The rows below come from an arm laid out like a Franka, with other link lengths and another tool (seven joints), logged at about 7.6 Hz.
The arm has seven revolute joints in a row. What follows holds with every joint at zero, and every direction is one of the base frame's. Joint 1 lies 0.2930 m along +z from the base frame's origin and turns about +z. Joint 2 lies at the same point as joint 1 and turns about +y. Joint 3 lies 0.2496 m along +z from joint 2 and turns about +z. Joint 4 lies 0.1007 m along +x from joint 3 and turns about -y. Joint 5 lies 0.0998 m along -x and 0.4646 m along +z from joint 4 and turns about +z. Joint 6 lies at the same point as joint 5 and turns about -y. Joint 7 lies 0.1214 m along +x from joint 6 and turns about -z. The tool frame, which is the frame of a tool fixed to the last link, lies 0.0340 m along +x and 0.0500 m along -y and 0.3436 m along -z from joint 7; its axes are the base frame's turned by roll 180.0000, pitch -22.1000 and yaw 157.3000 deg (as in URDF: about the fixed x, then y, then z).
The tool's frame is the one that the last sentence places.
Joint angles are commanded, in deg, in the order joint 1, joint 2, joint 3, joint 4, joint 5, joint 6, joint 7. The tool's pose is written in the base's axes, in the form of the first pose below.
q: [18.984 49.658 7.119 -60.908 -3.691 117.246 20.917]
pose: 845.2, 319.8, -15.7, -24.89, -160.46, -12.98
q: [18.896 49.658 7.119 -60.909 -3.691 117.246 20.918]
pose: 845.7, 318.5, -15.7, -25.02, -160.44, -13.00
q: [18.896 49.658 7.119 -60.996 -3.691 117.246 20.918]
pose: 845.1, 318.3, -16.7, -25.01, -160.37, -12.92
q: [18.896 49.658 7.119 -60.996 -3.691 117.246 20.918]
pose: 845.1, 318.3, -16.7, -25.01, -160.37, -12.92
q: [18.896 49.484 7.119 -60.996 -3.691 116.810 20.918]
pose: 843.7, 317.6, -15.3, -25.02, -160.18, -12.68
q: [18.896 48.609 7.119 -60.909 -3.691 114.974 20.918]
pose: 839.1, 315.0, -6.1, -25.04, -159.55, -11.83
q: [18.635 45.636 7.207 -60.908 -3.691 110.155 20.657]
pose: 828.7, 306.0, 26.4, -24.98, -158.27, -9.96
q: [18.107 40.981 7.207 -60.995 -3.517 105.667 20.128]
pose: 825.5, 294.9, 84.4, -24.96, -158.55, -9.58
